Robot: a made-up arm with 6 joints. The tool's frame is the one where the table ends. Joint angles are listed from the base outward.
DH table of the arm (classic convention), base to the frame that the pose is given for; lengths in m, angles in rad. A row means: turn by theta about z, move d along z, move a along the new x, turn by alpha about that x. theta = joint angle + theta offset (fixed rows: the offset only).
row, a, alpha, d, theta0
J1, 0, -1.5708, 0.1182, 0
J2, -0.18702, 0, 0, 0.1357
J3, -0.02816, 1.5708, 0, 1.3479
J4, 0, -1.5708, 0.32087, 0
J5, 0.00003, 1.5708, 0, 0
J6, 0, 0, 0.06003, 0
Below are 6 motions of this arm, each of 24 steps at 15 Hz.
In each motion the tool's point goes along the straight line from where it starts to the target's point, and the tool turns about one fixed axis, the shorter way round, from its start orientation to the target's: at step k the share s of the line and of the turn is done. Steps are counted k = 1, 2, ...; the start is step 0. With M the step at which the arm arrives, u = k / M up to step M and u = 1 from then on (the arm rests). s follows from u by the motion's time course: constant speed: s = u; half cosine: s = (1 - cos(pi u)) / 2; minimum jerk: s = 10 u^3 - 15 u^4 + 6 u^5.
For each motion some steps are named. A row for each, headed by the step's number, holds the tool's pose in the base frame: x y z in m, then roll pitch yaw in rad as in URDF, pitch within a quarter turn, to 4 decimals.
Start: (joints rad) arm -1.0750 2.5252 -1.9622 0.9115 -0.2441 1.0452
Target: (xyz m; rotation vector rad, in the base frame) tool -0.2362 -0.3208 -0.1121 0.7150 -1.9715 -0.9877
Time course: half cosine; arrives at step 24
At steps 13, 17, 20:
13: -0.0304 -0.3825 -0.0356 1.9111 -0.3905 -1.1281
17: -0.1436 -0.3486 -0.0777 1.9525 -0.4139 -1.7023
20: -0.2045 -0.3303 -0.1003 1.9789 -0.4165 -2.0131

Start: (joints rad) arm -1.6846 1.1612 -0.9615 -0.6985 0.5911 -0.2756
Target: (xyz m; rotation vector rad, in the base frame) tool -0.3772 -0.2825 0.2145 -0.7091 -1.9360 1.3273
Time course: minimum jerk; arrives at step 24
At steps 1, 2, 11, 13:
1: -0.0577 -0.3135 0.2591 -2.1622 0.3828 2.3496
2: -0.0591 -0.3134 0.2589 -2.1608 0.3801 2.3496
11: -0.1925 -0.3004 0.2403 -2.0270 0.1225 2.3382
13: -0.2422 -0.2956 0.2333 -1.9773 0.0272 2.3252

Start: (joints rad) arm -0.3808 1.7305 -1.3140 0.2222 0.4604 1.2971
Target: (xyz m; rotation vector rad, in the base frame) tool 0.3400 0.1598 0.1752 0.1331 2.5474 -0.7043
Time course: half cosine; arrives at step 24
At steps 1, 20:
1: 0.3823 -0.1455 0.1780 2.3480 -0.0100 1.3169
20: 0.3428 0.1393 0.1754 -2.6908 0.5560 3.0503

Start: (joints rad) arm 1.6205 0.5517 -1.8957 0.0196 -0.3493 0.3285
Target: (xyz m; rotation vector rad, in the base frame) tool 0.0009 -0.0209 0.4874 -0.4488 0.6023 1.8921
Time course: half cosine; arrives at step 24
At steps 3, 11, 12, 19, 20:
3: 0.0071 -0.1355 0.6123 -0.0549 -0.1688 1.9728
11: 0.0046 -0.0883 0.5608 0.0573 0.1486 1.9729
12: 0.0041 -0.0805 0.5523 0.0762 0.2008 1.9764
19: 0.0016 -0.0332 0.5008 0.2052 0.5152 2.0234
20: 0.0013 -0.0289 0.4961 0.2189 0.5437 2.0305

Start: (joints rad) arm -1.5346 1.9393 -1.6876 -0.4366 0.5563 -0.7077
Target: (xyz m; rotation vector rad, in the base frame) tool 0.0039 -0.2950 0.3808 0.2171 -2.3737 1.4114
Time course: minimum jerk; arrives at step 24
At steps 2, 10, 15, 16, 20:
2: 0.0031 -0.4564 0.2213 -2.2501 0.2393 2.7021
10: 0.0034 -0.4010 0.2760 -2.1564 0.0291 2.8461
15: 0.0037 -0.3397 0.3367 -2.0871 -0.2158 2.9852
16: 0.0037 -0.3291 0.3472 -2.0783 -0.2589 3.0082
20: 0.0039 -0.3008 0.3751 -2.0596 -0.3749 3.0692

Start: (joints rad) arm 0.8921 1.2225 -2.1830 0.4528 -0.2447 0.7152
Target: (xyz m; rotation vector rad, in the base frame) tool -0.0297 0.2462 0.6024 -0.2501 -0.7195 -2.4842
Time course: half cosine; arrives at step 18
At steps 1, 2, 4, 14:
1: 0.0758 0.0862 0.6497 0.3217 0.0262 2.0487
2: 0.0734 0.0898 0.6486 0.3308 0.0228 2.0849
4: 0.0642 0.1038 0.6444 0.3642 0.0067 2.2239
14: -0.0173 0.2273 0.6080 0.4971 -0.2711 -2.8446

